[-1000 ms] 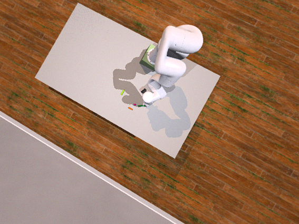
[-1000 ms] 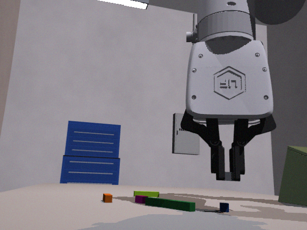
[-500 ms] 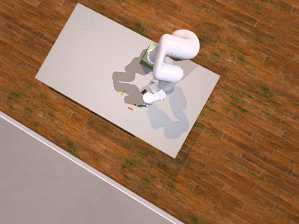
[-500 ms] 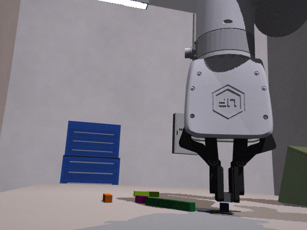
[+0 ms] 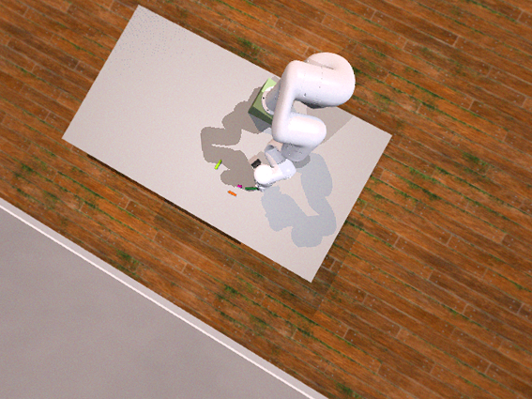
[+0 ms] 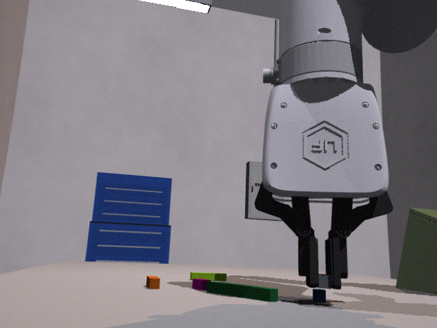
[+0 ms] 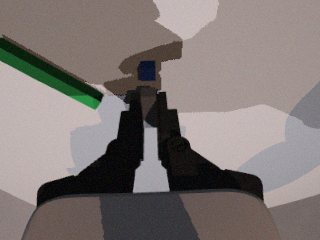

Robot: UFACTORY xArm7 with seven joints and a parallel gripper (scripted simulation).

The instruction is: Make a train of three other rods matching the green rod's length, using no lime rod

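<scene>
My hand is 20 mm above the grey rod. Round my hand: magenta rod 100 mm to the right, 90 mm ahead, 30 mm below; blue rod 30 mm to the right, 30 mm below, 10 mm behind; green rod 60 mm ahead, 40 mm to the right, 30 mm below.
</scene>
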